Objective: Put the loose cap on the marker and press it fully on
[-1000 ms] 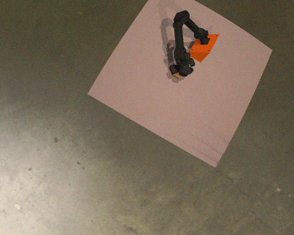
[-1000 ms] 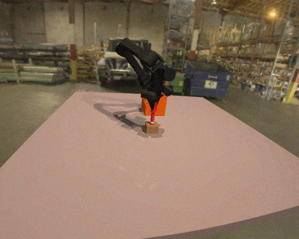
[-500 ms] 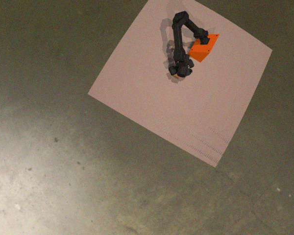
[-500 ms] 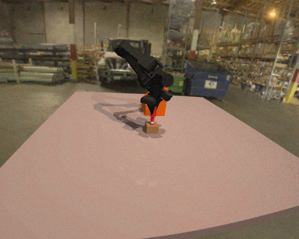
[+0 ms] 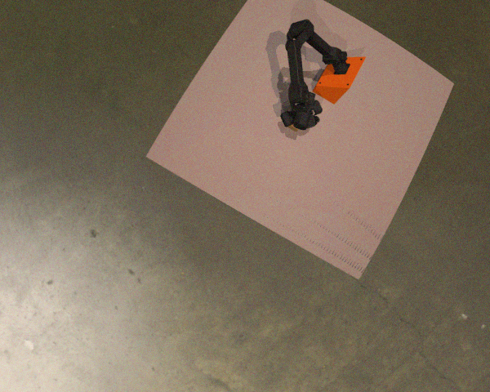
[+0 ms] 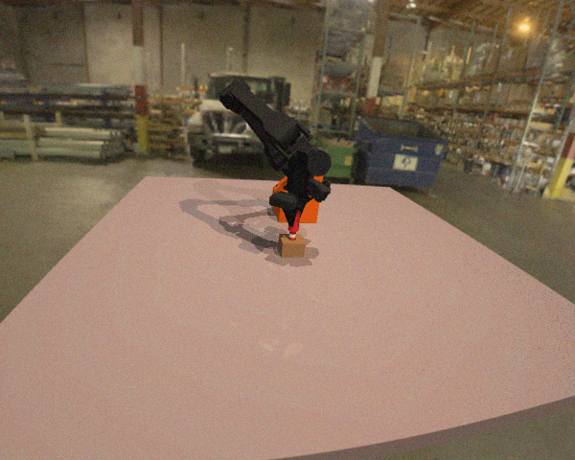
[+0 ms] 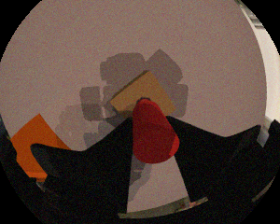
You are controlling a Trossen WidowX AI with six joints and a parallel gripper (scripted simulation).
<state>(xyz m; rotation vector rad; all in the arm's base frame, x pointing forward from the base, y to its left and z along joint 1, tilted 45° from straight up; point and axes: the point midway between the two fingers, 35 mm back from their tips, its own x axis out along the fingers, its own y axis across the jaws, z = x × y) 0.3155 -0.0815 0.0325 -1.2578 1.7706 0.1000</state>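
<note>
Now: gripper tip 1 cm below the red cap. Round my gripper tip: holder block: 6 cm below.
</note>
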